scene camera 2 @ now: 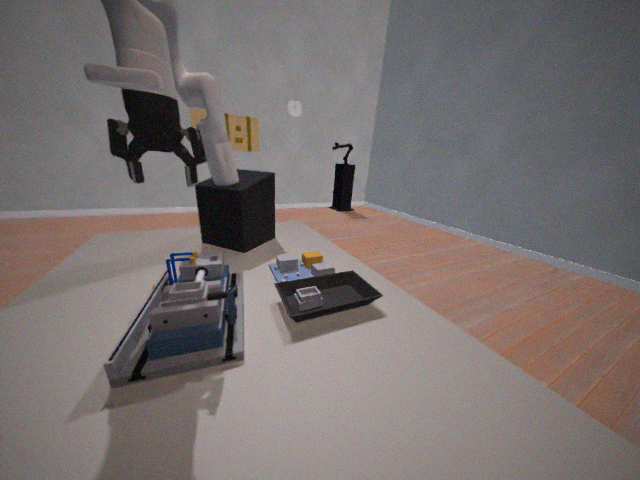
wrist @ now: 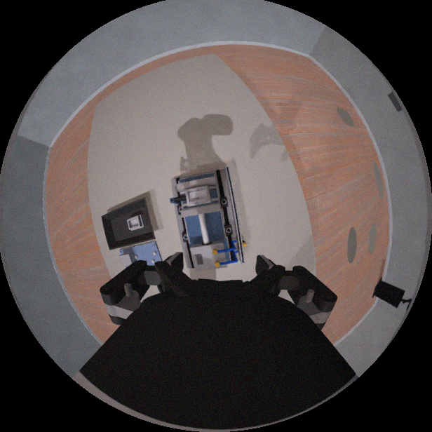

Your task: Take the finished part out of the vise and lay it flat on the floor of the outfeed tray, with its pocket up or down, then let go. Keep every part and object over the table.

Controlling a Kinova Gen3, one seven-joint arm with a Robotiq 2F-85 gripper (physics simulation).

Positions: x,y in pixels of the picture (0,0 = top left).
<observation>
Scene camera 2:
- my gripper: 165,184
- grey vise jaw: 179,316
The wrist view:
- my gripper: 219,262
</observation>
